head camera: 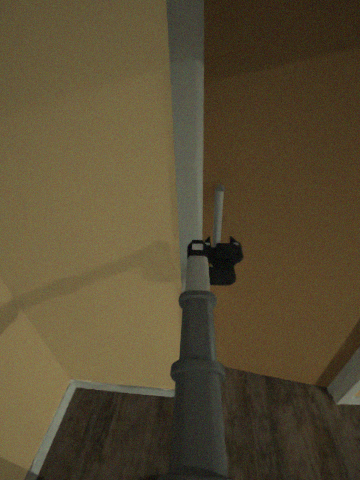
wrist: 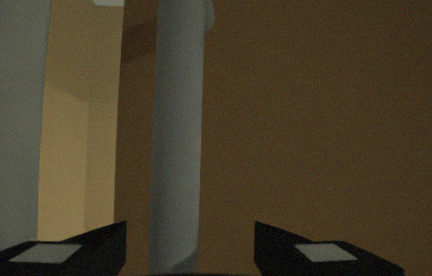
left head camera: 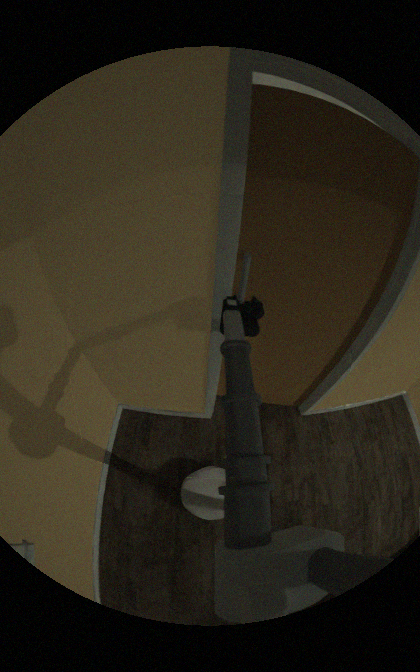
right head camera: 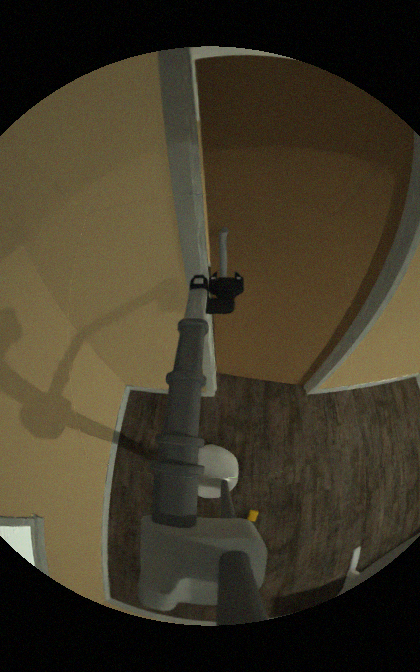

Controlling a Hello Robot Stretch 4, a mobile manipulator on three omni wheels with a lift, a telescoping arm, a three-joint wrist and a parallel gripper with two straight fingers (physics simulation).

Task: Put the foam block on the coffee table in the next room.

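Places are measured from the robot's base along level axes (x ahead, y left, z up), in millimetres.
Where they show: gripper, fingertip midpoint: (head camera: 219,238) (wrist: 191,241).
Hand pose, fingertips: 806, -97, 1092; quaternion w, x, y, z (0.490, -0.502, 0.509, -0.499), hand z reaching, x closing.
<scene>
After its pixels a point has its place, as x, y, z.
A brown door (head camera: 280,200) @(836, -317, 1238) (left head camera: 320,250) (right head camera: 300,225) (wrist: 325,125) @(857, -212, 1173) carries a grey upright bar handle (head camera: 218,215) @(798, -86, 1197) (left head camera: 246,270) (right head camera: 223,250) (wrist: 177,125) @(799, -86, 1163). My gripper (head camera: 220,241) @(806, -97, 1091) (left head camera: 249,301) (right head camera: 227,275) (wrist: 191,241) @(806, -97, 1091) is open at the handle's lower part. In the wrist view the bar shows between the two fingertips, nearer the left one; contact cannot be told. A small yellow block (right head camera: 253,515), possibly the foam block, lies low beside my body in the right head view. The coffee table does not show.
The grey door frame post (head camera: 187,125) @(654, 17, 1503) (left head camera: 230,225) (right head camera: 185,175) (wrist: 20,125) @(769, -13, 1158) is close left of the gripper. A lit gap shows between post and door. A yellow wall (head camera: 90,175) @(674, 300, 1388) is at the left. A white rounded shape (left head camera: 202,485) (right head camera: 220,462) is under the arm.
</scene>
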